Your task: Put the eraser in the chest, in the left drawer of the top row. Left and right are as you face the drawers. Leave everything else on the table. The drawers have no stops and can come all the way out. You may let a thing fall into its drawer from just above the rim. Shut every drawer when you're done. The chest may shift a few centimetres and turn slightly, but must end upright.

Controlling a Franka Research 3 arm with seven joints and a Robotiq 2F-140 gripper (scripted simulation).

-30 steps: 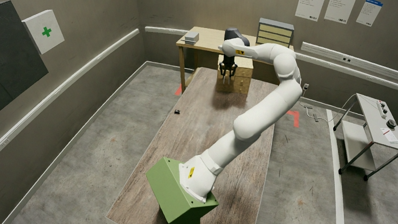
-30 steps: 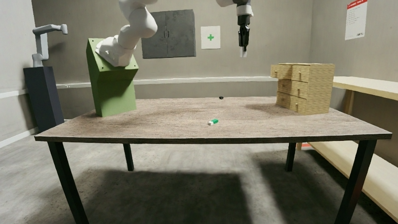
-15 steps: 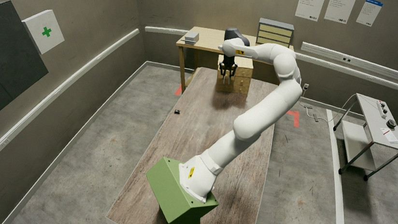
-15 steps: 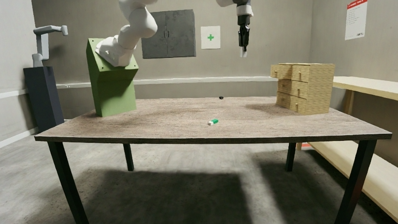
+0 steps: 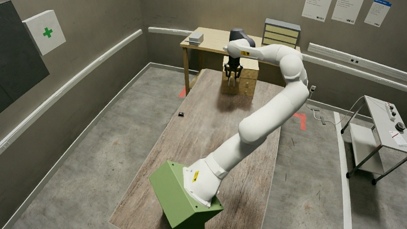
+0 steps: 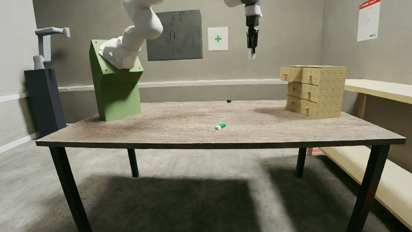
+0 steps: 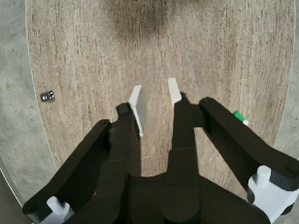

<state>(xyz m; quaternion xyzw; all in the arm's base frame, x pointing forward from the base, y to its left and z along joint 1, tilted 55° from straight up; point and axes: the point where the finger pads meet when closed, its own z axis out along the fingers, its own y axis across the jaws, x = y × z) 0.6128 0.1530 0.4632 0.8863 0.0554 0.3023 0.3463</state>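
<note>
The eraser is 37 cm below my hand, 29 cm behind it and 19 cm to the right of it. Also, from my hand: small black object: 38 cm to the left, 37 cm below, 2 cm ahead.
</note>
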